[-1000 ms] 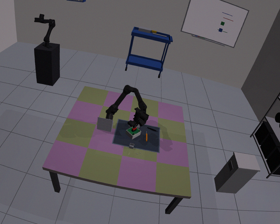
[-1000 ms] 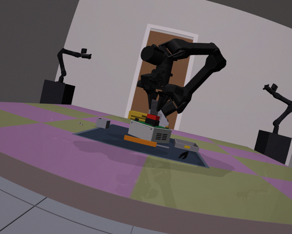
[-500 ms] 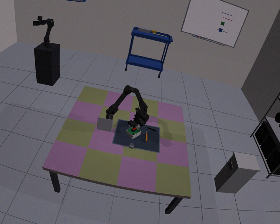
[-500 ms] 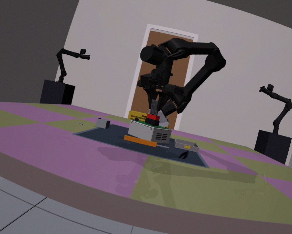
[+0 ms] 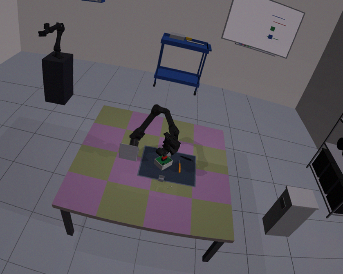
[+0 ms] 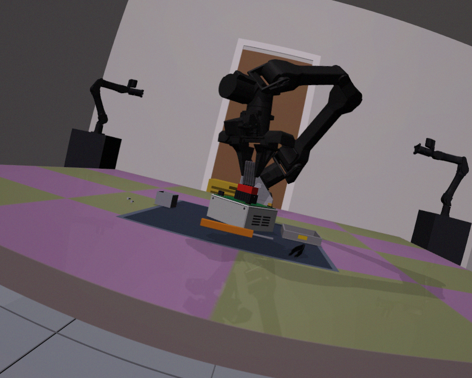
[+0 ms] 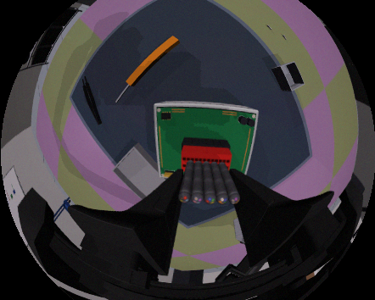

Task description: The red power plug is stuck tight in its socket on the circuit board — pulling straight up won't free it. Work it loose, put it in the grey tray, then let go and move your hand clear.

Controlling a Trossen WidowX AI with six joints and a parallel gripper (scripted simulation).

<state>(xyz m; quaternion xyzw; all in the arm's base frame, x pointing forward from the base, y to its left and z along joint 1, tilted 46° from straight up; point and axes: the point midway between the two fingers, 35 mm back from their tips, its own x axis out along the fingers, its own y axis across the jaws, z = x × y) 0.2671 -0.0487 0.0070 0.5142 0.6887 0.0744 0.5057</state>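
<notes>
Right now my gripper tip is 20 mm above the red power plug. From my gripper tip the other things lie so: dark mat 110 mm below, 50 mm ahead.
</notes>
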